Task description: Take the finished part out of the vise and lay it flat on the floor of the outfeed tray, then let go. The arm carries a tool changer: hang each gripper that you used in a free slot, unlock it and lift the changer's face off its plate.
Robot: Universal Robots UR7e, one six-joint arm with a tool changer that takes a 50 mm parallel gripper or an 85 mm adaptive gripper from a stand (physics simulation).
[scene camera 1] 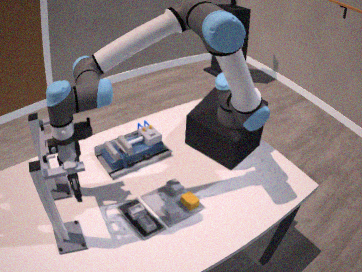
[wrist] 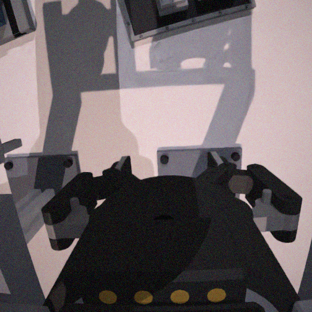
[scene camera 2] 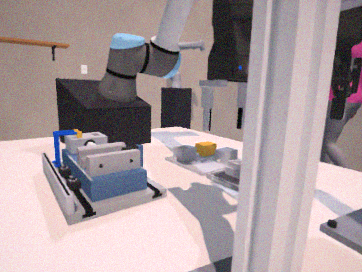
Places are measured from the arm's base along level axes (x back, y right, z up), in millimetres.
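Pixels of known places: arm's base, link origin: (scene camera 1: 234,115) (scene camera 2: 117,94).
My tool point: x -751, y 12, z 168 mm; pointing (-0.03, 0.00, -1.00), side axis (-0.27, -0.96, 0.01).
Ahead of a thing's pixels: the offset from my tool point to its top centre. "pt": to the spot under its first point.
The blue vise {dx +380, dy +230, dz -262 mm} (scene camera 1: 135,155) (scene camera 2: 117,182) stands on its grey base; its jaws are close together, and I cannot tell whether a part is between them. A dark-floored tray {pt dx +188, dy -184, dz -351 mm} (scene camera 1: 155,233) (wrist: 131,31) holds a grey blocky part {dx +195, dy -67, dz -320 mm} (scene camera 1: 135,210) (wrist: 172,6); whether it lies flat is too blurred to tell. My black adaptive gripper (scene camera 1: 76,192) (wrist: 170,164) is on the wrist, high above the table, fingers spread and empty, its body between the arms of the tool stand (scene camera 1: 46,200) (scene camera 2: 287,150). Whether the changer is locked is hidden. The parallel gripper (scene camera 2: 225,95) hangs at the stand, fingers apart.
A grey tray (scene camera 1: 165,192) beside the dark-floored one holds grey blocks {dx +389, dy -54, dz -317 mm} (scene camera 1: 173,187) (scene camera 2: 184,152) and an orange block {dx +385, dy -146, dz -317 mm} (scene camera 1: 190,201) (scene camera 2: 205,148). The stand's foot plates {pt dx -105, dy -61, dz -349 mm} (scene camera 1: 73,243) (wrist: 200,154) lie below the gripper. The arm's black base block (scene camera 1: 220,135) (scene camera 2: 107,120) stands behind the vise.
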